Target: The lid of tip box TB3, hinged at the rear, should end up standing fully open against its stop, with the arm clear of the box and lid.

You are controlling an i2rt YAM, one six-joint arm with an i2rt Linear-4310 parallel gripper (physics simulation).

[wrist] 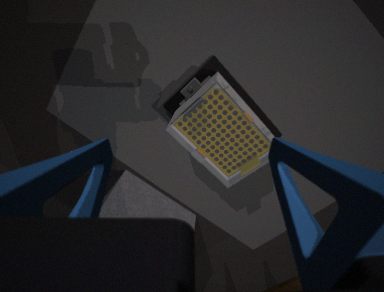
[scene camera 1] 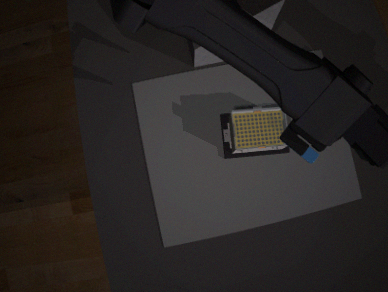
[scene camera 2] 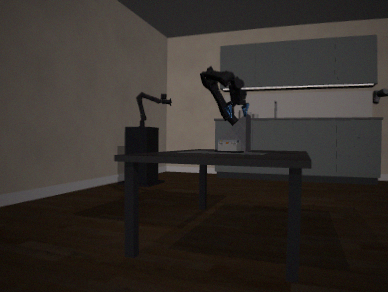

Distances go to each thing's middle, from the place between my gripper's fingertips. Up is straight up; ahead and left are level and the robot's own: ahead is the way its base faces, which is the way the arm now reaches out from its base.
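Labels:
Picture the tip box (scene camera 1: 248,132): my hand is 4 cm past it and 6 cm to the left of it, and 17 cm above it. As for the grey mat (scene camera 1: 198,194), that's 2 cm behind my hand and 7 cm to the right of it, and it's 21 cm below.

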